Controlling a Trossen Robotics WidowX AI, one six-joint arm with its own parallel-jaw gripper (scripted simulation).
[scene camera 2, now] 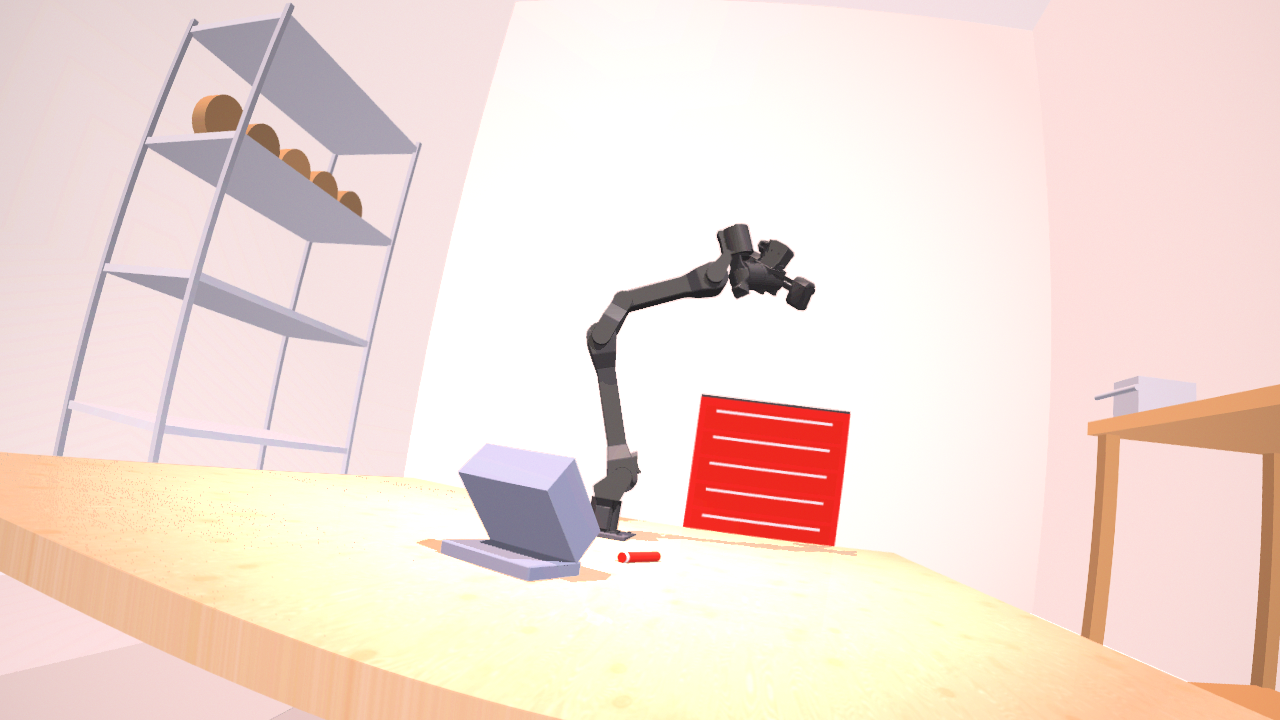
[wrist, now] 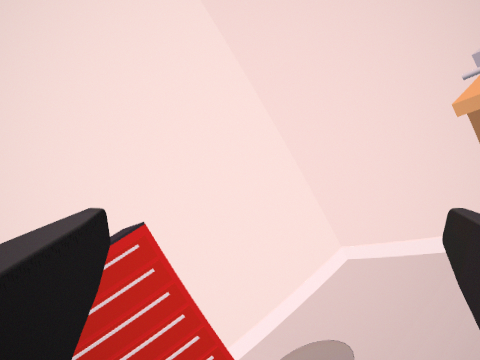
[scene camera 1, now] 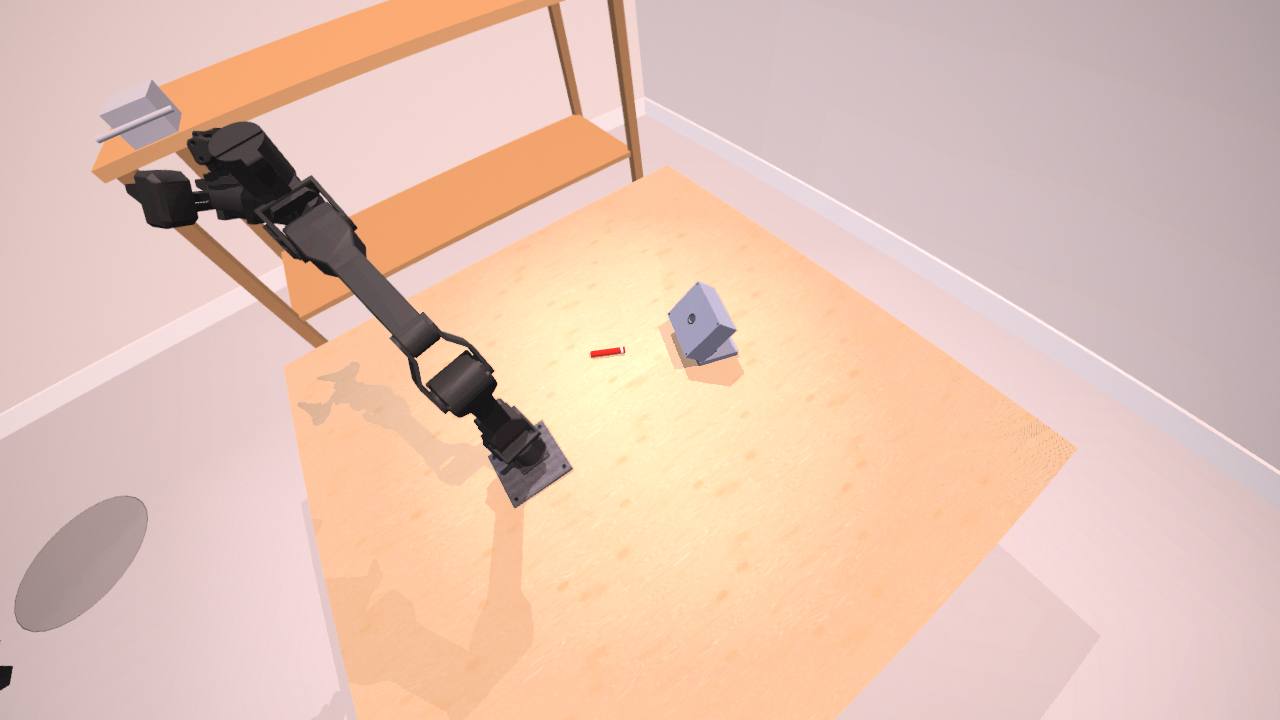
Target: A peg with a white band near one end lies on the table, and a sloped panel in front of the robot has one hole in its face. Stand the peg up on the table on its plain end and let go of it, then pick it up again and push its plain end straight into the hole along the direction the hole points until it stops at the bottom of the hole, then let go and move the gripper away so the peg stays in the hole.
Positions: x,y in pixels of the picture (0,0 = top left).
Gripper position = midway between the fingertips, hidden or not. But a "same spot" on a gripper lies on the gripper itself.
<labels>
My gripper shows in scene camera 2 [799,282], in the wrist view and in scene camera 1. The same spot on my gripper: [scene camera 1: 131,189] is [wrist: 64,218].
</labels>
